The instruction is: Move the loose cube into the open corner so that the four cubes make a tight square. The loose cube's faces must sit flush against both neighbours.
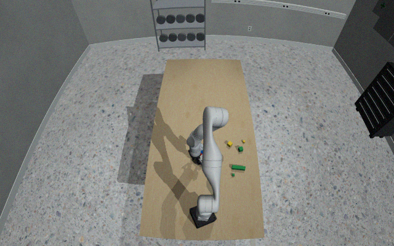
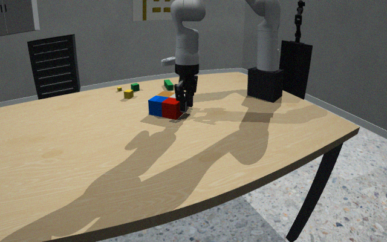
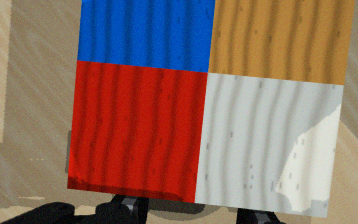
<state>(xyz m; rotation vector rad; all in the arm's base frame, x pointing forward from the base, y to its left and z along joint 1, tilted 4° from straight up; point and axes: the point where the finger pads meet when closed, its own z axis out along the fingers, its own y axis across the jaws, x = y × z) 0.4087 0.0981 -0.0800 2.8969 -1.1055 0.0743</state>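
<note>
My gripper is now 1 cm short of the white cube, 5 cm to the left of it and 1 cm above it. The rest, counted from my hand: blue cube: 9 cm ahead, 4 cm to the right, 1 cm below; then long green block: 2 cm behind, 32 cm to the right, 2 cm below; then red cube: 5 cm ahead, 1 cm to the right, 1 cm below.
</note>
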